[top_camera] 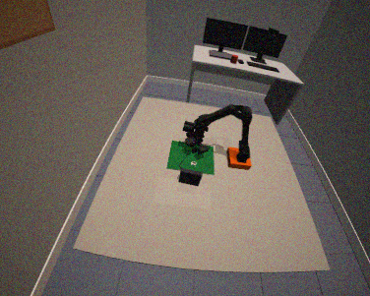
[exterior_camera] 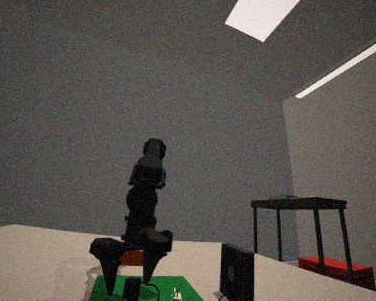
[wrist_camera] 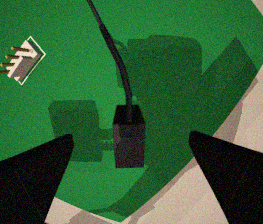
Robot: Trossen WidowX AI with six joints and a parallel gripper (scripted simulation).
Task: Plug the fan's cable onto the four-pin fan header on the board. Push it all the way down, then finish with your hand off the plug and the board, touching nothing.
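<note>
My gripper tip is 5 cm to the right of the green board, 4 cm above it and 1 cm short of it. Round my gripper tip: white four-pin header: 11 cm to the left, 2 cm below; black fan: 24 cm to the left, 4 cm above, 2 cm ahead.
</note>
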